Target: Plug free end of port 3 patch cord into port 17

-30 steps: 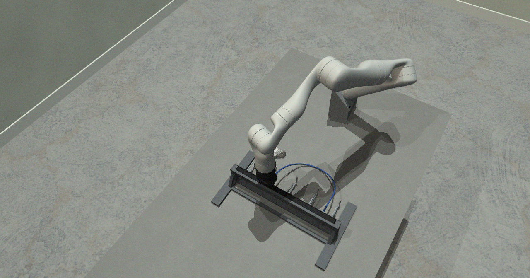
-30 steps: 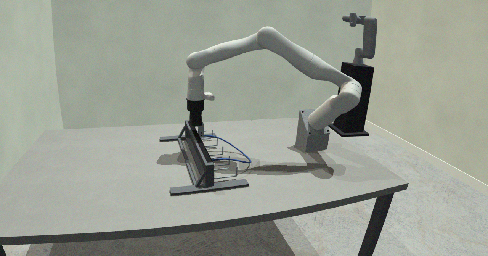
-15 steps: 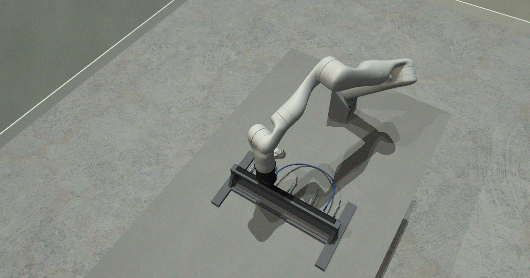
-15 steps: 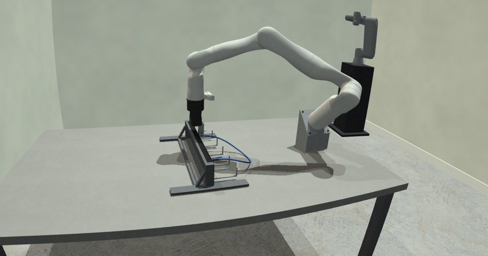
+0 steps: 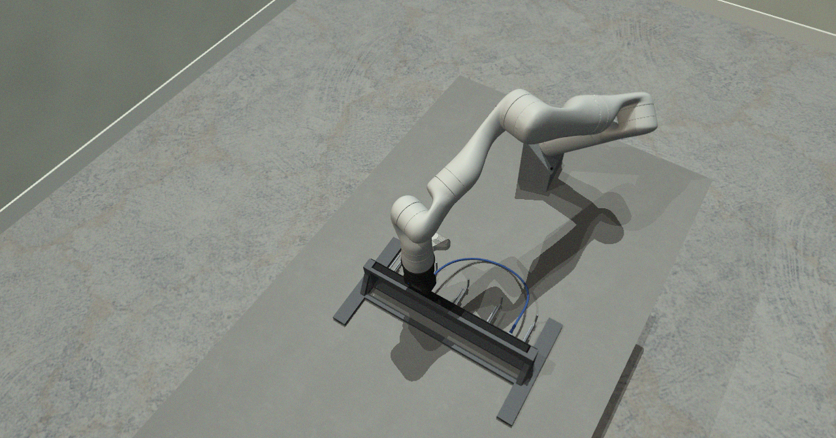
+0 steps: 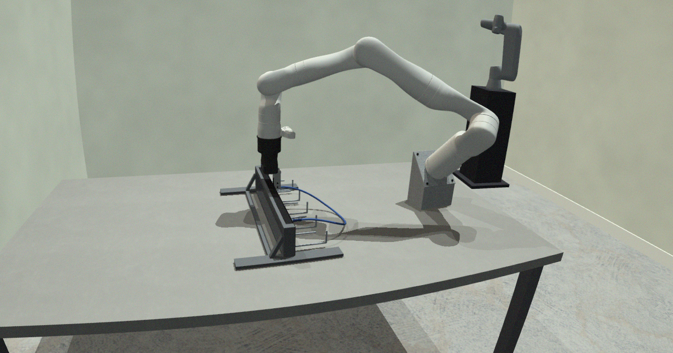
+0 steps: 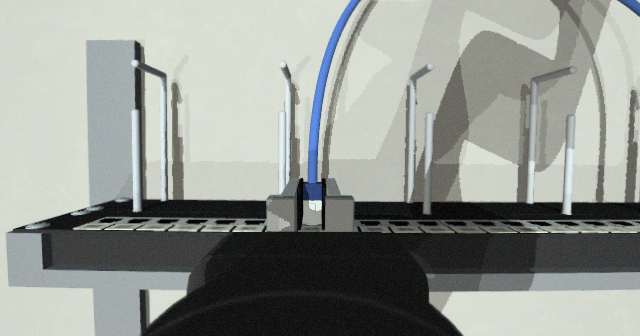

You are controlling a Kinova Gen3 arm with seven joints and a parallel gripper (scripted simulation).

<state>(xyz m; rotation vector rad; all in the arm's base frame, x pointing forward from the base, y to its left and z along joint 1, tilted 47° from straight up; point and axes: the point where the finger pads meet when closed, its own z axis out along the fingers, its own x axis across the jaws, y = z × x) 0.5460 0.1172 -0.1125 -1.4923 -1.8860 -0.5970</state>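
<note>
Right now the plug is 10 mm ahead of my hand and 10 mm below it.
</note>
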